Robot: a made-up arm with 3 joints. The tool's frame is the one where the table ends.
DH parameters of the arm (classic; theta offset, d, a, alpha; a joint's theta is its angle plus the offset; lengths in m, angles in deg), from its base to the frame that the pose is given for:
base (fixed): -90 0.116 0 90
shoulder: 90 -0.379 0.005 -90
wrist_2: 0 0.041 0.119 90
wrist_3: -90 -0.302 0.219 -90
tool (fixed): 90 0.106 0 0
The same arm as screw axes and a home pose.
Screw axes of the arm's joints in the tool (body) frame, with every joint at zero. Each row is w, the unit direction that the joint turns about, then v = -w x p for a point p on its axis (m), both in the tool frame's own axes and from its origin. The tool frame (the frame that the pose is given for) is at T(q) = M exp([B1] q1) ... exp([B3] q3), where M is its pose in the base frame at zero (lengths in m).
B1 = (-1, 0, 0, 0, 0.23, 0.178)
B2 = (0, 1, 0, 0.225, 0, -0.302)
B3 = (-1, 0, 0, 0, 0.106, 0.219)
M: xyz 0.681 -0.178 0.346 (m) rpy 0 0 0 (deg, as in URDF)

